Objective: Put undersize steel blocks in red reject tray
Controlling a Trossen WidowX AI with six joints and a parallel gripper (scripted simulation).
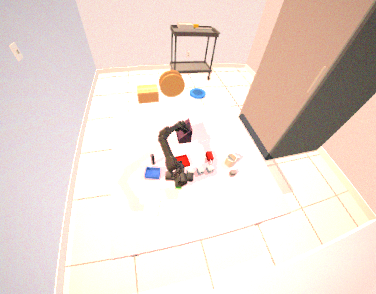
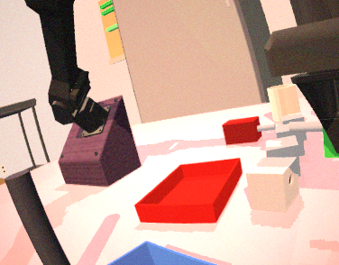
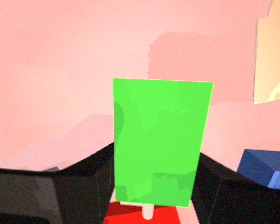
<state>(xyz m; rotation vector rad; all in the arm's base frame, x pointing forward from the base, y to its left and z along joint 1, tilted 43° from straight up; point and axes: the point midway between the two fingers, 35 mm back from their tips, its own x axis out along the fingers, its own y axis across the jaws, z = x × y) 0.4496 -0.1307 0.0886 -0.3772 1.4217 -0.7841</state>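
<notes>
My gripper tip is 170 mm past the red gauge, 310 mm to the right of it and 50 mm above it. From my gripper tip the other things lie so: red reject tray (200 mm behind, 60 mm to the left, 60 mm below); green GO gauge (10 mm behind, 20 mm above); blue tray (130 mm behind, 170 mm to the right, 60 mm below).
</notes>
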